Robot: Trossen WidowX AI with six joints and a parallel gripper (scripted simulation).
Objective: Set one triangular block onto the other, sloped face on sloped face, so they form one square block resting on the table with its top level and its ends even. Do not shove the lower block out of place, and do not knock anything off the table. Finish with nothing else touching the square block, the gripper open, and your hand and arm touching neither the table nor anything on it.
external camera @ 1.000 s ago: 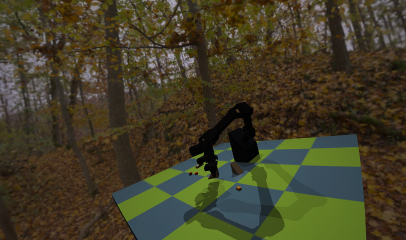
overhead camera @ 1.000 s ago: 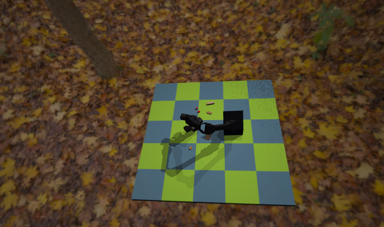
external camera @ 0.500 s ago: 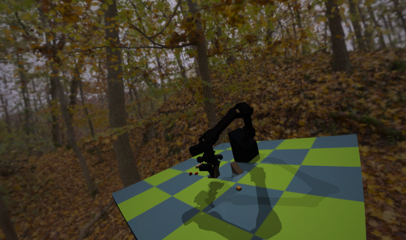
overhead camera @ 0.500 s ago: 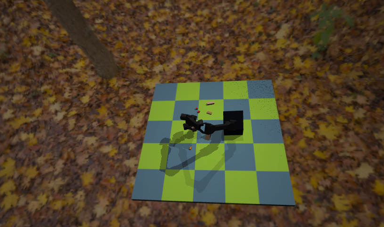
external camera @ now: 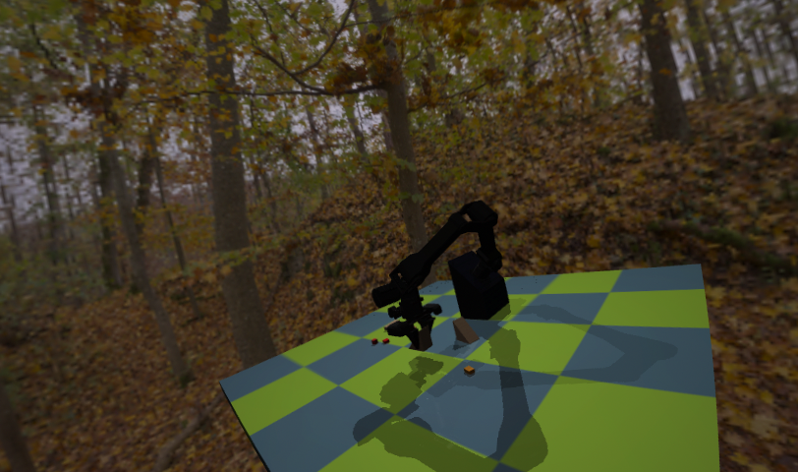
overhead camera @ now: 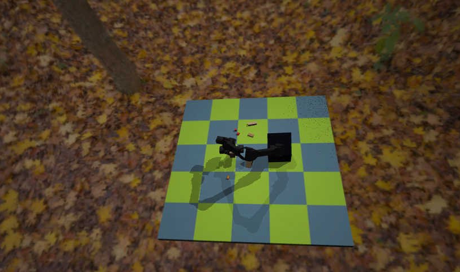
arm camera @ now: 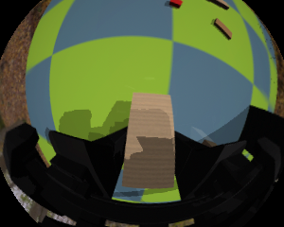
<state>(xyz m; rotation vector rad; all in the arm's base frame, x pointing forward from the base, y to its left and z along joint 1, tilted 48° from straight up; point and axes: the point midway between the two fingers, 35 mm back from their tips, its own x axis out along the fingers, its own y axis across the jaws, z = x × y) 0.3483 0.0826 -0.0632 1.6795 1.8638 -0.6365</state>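
The triangular block is 10 mm to the left of my gripper tip and 10 mm above it. Round my gripper tip: small orange cube (180 mm to the left, 30 mm below, 20 mm ahead).
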